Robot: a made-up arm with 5 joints.
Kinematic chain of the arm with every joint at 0, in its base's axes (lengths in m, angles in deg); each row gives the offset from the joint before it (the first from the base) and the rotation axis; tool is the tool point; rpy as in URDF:
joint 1: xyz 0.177 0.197 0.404 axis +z
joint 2: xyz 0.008 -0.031 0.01 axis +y
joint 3: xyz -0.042 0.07 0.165 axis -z
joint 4: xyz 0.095 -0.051 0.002 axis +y
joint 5: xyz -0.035 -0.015 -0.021 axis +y
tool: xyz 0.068 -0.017 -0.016 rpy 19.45 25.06 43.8
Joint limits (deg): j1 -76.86..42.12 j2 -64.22..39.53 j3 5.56..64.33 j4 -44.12..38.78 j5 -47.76..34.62
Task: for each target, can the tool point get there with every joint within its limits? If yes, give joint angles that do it. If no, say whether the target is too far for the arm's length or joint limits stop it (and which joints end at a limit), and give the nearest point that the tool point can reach.
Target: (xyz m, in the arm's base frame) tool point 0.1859 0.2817 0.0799
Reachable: no: joint limits stop it (at a limit: joint 1, joint 2, joint 3, joint 4, joint 5) | nearest point 0.1002 0.3068 0.3764 | short by 0.310 m
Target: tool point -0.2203 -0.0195 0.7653
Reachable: no: too far | nearest point 0.0255 0.1144 0.5524 | short by 0.352 m
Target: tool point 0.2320 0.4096 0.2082
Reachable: no: joint limits stop it (at a limit: joint 1, joint 2, joint 3, joint 4, joint 5) | nearest point 0.1002 0.3068 0.3764 | short by 0.237 m
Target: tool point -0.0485 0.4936 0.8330
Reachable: no: too far | nearest point 0.0651 0.3002 0.5752 | short by 0.342 m
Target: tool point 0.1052 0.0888 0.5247
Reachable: yes | joints -4.05 -43.23 36.62 -26.96 15.75
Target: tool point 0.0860 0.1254 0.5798
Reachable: yes | joints -41.13 -9.62 43.42 -30.44 -15.05
